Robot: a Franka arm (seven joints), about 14 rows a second.
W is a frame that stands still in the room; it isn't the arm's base.
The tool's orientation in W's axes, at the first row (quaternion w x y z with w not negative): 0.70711 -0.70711 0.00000 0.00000
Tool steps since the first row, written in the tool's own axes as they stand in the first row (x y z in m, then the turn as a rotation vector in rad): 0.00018 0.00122 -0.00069 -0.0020 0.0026 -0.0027; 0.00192 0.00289 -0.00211 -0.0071 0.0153 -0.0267; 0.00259 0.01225 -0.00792 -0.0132 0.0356 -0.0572; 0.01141 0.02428 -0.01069 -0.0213 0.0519 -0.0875; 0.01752 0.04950 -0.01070 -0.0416 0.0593 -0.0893; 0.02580 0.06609 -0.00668 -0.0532 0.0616 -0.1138; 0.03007 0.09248 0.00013 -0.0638 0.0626 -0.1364; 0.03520 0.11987 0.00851 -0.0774 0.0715 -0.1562; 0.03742 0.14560 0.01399 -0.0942 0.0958 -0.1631; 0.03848 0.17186 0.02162 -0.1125 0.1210 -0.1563
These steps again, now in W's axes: 0.00018 -0.00069 -0.00122 -0.0020 -0.0027 -0.0026; 0.00192 -0.00211 -0.00289 -0.0071 -0.0267 -0.0153; 0.00259 -0.00792 -0.01225 -0.0132 -0.0572 -0.0356; 0.01141 -0.01069 -0.02428 -0.0213 -0.0875 -0.0519; 0.01752 -0.01070 -0.04950 -0.0416 -0.0893 -0.0593; 0.02580 -0.00668 -0.06609 -0.0532 -0.1138 -0.0616; 0.03007 0.00013 -0.09248 -0.0638 -0.1364 -0.0626; 0.03520 0.00851 -0.11987 -0.0774 -0.1562 -0.0715; 0.03742 0.01399 -0.14560 -0.0942 -0.1631 -0.0958; 0.03848 0.02162 -0.17186 -0.1125 -0.1563 -0.1210
